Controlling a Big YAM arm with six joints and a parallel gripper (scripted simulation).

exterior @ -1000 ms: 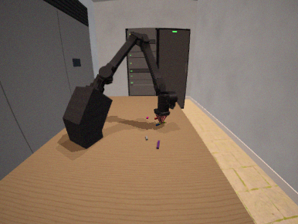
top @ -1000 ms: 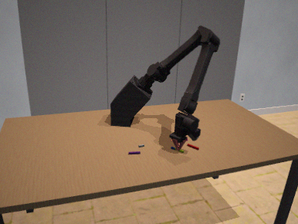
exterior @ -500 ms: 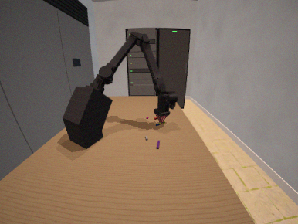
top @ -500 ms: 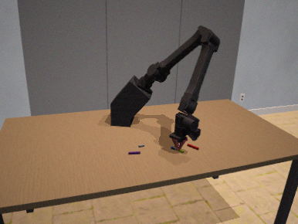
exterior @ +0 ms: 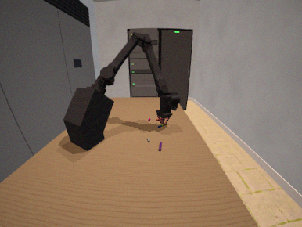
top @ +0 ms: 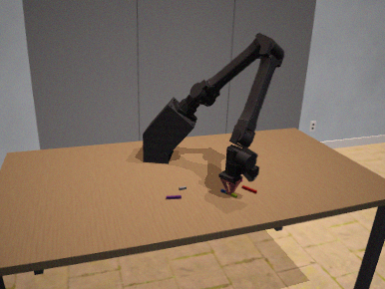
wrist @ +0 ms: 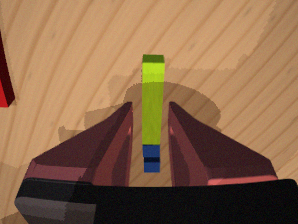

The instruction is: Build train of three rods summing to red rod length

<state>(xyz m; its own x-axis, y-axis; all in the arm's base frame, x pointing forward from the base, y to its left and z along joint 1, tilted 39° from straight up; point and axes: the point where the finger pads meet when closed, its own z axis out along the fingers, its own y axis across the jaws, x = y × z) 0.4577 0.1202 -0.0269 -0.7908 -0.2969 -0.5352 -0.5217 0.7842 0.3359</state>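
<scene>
The lime rod lies 10 mm ahead of my hand and 10 mm below it. Round my hand: grey rod (100 mm behind, 180 mm to the right, 10 mm below); magenta rod (100 mm behind, 90 mm to the left, 10 mm below); red rod (10 mm behind, 90 mm to the left, 10 mm below).
</scene>
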